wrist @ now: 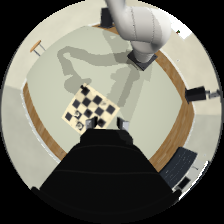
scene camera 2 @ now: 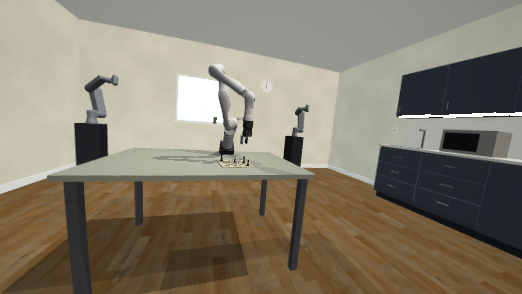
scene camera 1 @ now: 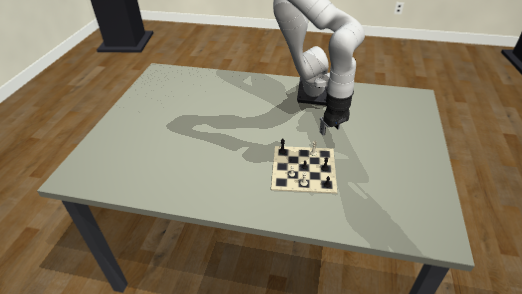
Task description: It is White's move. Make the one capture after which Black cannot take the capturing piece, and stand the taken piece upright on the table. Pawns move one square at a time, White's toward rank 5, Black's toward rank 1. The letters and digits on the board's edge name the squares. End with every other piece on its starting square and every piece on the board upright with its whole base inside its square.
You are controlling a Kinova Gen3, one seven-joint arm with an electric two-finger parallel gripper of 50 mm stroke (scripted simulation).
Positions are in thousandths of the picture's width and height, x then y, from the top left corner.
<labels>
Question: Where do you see a chessboard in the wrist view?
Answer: At 408,453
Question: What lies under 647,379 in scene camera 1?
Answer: My gripper.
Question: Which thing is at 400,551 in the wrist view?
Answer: My gripper.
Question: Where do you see a chessboard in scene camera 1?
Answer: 539,617
</labels>
